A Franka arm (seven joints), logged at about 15 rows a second.
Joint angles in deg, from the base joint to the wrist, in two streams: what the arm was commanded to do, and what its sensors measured. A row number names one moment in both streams.
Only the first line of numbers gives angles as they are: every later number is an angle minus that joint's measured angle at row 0.
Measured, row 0:
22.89 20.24 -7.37 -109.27 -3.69 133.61 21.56
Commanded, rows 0 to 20:
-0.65 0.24 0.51 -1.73 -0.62 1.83 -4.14
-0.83 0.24 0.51 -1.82 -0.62 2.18 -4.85
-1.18 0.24 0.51 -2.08 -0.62 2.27 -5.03
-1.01 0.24 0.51 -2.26 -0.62 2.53 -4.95
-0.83 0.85 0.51 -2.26 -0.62 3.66 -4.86
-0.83 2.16 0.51 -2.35 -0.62 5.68 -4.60
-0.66 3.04 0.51 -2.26 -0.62 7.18 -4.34
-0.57 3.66 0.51 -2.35 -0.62 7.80 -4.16
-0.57 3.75 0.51 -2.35 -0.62 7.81 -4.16
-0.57 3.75 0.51 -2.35 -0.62 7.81 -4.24
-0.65 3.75 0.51 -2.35 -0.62 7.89 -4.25
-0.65 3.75 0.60 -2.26 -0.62 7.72 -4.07
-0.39 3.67 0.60 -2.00 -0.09 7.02 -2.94
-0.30 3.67 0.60 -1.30 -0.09 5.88 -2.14
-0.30 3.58 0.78 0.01 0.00 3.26 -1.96
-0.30 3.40 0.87 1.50 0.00 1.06 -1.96
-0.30 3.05 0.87 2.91 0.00 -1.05 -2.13
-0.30 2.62 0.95 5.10 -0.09 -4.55 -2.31
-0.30 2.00 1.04 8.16 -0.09 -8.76 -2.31
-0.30 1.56 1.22 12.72 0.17 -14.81 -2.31
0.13 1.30 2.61 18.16 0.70 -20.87 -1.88
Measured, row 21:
0.06 2.45 0.68 8.96 0.11 -10.32 -2.94
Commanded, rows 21 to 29:
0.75 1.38 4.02 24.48 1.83 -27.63 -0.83
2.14 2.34 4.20 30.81 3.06 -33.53 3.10
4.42 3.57 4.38 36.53 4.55 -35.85 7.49
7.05 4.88 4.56 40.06 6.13 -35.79 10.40
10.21 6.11 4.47 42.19 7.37 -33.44 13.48
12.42 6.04 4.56 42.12 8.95 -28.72 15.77
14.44 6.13 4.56 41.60 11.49 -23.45 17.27
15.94 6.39 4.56 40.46 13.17 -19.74 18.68
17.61 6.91 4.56 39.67 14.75 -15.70 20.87
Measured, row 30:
16.25 3.87 4.64 38.66 11.34 -21.71 18.33
